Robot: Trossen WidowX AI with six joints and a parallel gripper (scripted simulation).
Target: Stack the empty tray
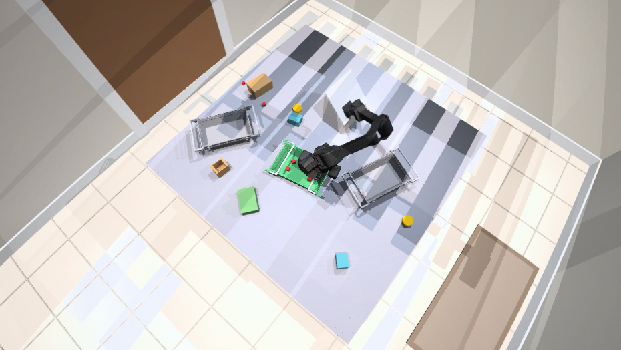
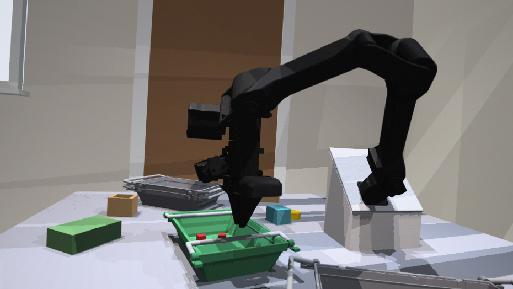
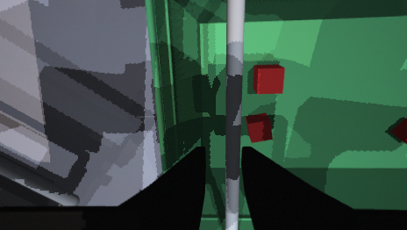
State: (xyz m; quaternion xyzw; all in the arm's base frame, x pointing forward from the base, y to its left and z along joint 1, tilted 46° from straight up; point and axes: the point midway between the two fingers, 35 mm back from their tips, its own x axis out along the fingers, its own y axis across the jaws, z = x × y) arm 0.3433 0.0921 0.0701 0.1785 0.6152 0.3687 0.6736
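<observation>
Now: the grey tray 20 cm behind my gripper tip, 22 cm to the left of it and 4 cm below it. The rest, counted from my gripper tip: green block 32 cm ahead, 16 cm to the right, 7 cm below; box 30 cm ahead, 38 cm to the right, 7 cm below; red block 7 cm ahead, 14 cm to the right, 8 cm below.
</observation>
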